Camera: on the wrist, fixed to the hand. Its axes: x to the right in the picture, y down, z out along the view.
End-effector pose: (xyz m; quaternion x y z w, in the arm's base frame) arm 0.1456 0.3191 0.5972 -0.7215 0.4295 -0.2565 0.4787
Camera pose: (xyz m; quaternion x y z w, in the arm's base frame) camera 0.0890 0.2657 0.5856 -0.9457 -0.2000 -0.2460 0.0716
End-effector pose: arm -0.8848 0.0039 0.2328 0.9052 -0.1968 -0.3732 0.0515
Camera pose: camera -0.8410 -0.0444 0.2768 -0.6718 -0.5330 0.5139 0.0236
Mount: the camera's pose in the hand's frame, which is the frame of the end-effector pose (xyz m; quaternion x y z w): 0.0184 0.0410 -0.0646 -0.2441 -0.1916 -0.6499 0.6938
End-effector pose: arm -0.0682 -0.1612 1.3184 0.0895 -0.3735 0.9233 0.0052
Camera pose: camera -0.0999 -0.1472 1.2477 0.4805 -0.4273 0.5289 0.5539
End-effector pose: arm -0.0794 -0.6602 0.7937 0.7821 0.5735 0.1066 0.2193
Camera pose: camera -0.0657 -0.6387 0.8681 0.1368 0.8381 -0.0784 0.5222
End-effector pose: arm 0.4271 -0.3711 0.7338 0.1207 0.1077 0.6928 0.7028
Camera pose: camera 0.3680 -0.3509 0.6859 -0.0251 -0.1506 0.0271 0.9879
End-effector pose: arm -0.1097 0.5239 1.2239 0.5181 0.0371 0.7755 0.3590
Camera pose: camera -0.1884 0.5248 1.2261 0.3963 0.1044 0.2145 0.8866
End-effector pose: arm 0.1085 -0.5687 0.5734 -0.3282 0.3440 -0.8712 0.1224
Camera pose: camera 0.0517 -0.5733 0.5191 0.6481 -0.2146 0.5371 0.4955
